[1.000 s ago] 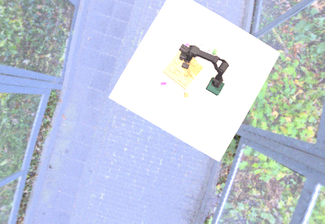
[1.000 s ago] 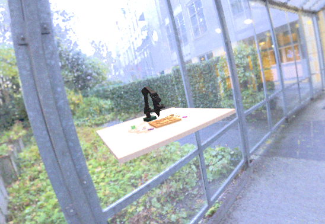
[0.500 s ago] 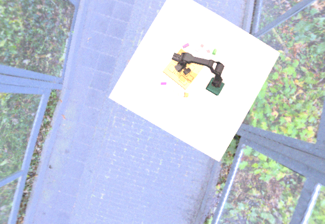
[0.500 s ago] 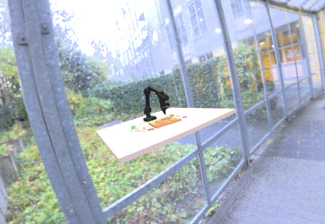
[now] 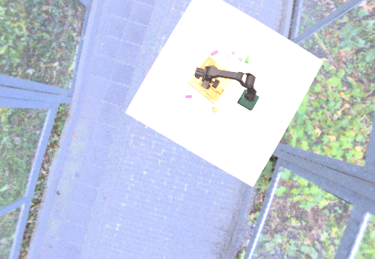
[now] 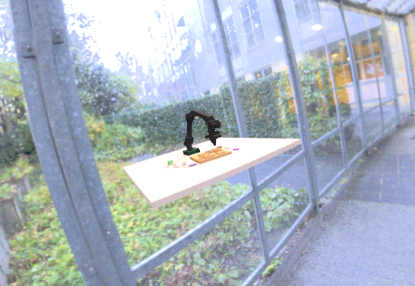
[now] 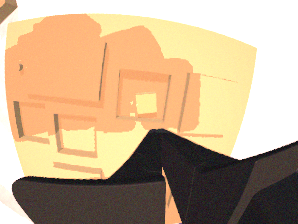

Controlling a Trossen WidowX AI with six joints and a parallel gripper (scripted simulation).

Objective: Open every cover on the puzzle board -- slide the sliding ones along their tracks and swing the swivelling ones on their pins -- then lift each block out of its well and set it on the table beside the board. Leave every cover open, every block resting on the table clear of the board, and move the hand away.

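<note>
Now: gripper tip 3 cm past the puzzle board, 4 cm to the left of it and 6 cm above it. Also, from my gripper tip: lilac block 3 cm ahead, 28 cm to the right, 8 cm below; green block 26 cm behind, 34 cm to the right, 6 cm below; pink block 9 cm ahead, 16 cm to the left, 8 cm below.
</note>
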